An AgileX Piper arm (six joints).
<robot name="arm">
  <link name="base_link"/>
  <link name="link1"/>
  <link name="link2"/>
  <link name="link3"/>
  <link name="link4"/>
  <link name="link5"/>
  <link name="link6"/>
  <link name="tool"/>
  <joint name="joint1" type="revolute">
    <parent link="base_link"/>
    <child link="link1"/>
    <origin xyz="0 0 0.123" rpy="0 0 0"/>
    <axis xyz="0 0 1"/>
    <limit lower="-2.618" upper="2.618"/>
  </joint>
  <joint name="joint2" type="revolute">
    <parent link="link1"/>
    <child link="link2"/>
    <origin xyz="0 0 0" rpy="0 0 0"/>
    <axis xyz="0 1 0"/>
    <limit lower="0" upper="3.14"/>
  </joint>
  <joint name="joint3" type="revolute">
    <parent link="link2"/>
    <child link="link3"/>
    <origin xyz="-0.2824 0 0.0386" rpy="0 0 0"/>
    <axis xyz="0 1 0"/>
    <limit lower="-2.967" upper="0"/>
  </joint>
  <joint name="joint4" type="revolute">
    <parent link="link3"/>
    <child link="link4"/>
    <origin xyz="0.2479 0 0.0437" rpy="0 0 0"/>
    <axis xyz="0.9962 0 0.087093"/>
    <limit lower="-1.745" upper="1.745"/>
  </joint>
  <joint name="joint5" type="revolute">
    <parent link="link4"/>
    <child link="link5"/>
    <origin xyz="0 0 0" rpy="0 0 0"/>
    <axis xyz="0 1 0"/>
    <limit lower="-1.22" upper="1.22"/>
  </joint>
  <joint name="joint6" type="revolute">
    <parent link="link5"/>
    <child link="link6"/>
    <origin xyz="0.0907 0 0.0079" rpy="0 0 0"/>
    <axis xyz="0.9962 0 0.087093"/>
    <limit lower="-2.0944" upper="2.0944"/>
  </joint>
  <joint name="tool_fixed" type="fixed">
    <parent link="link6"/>
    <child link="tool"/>
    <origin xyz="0 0 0" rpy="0 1.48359 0"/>
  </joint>
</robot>
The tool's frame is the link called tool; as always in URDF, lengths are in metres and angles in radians.
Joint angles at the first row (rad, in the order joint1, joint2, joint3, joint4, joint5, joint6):
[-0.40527, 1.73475, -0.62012, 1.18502, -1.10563, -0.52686]
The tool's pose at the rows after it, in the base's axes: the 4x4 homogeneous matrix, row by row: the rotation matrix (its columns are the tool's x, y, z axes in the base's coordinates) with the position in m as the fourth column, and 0 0 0 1 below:
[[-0.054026 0.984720 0.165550 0.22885], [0.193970 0.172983 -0.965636 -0.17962], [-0.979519 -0.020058 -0.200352 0.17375], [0 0 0 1]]
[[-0.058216 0.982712 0.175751 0.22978], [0.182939 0.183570 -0.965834 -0.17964], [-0.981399 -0.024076 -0.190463 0.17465], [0 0 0 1]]
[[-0.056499 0.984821 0.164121 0.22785], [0.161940 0.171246 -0.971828 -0.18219], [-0.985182 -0.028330 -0.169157 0.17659], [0 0 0 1]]
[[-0.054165 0.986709 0.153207 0.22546], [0.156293 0.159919 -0.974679 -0.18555], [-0.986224 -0.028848 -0.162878 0.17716], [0 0 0 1]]
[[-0.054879 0.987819 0.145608 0.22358], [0.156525 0.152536 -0.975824 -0.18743], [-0.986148 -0.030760 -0.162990 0.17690], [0 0 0 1]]
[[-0.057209 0.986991 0.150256 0.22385], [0.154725 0.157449 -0.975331 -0.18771], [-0.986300 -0.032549 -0.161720 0.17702], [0 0 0 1]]
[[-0.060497 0.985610 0.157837 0.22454], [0.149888 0.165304 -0.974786 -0.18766], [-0.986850 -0.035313 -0.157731 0.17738], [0 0 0 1]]
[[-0.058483 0.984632 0.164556 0.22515], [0.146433 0.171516 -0.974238 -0.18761], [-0.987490 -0.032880 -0.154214 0.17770], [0 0 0 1]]
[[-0.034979 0.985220 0.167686 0.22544], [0.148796 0.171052 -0.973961 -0.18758], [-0.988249 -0.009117 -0.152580 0.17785], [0 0 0 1]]
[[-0.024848 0.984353 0.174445 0.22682], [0.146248 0.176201 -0.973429 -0.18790], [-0.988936 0.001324 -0.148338 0.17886], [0 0 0 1]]
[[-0.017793 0.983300 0.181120 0.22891], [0.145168 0.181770 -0.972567 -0.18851], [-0.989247 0.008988 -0.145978 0.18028], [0 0 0 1]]
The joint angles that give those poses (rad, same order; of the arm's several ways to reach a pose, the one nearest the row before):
[-0.40528, 1.73473, -0.62012, 1.16572, -1.10738, -0.52688]
[-0.40529, 1.73473, -0.62013, 1.15049, -1.11137, -0.52614]
[-0.41468, 1.73473, -0.62013, 1.14214, -1.13194, -0.52615]
[-0.42930, 1.73473, -0.62011, 1.13570, -1.13603, -0.52444]
[-0.43838, 1.73476, -0.61847, 1.13382, -1.13603, -0.52443]
[-0.43993, 1.73474, -0.61847, 1.12713, -1.13422, -0.52445]
[-0.43992, 1.73475, -0.61847, 1.11766, -1.13423, -0.52443]
[-0.43993, 1.73475, -0.61846, 1.10926, -1.13423, -0.51946]
[-0.43990, 1.73475, -0.61847, 1.10539, -1.13424, -0.49425]
[-0.43993, 1.73474, -0.62265, 1.09830, -1.13297, -0.48511]
[-0.43990, 1.73475, -0.63072, 1.09391, -1.12825, -0.48297]

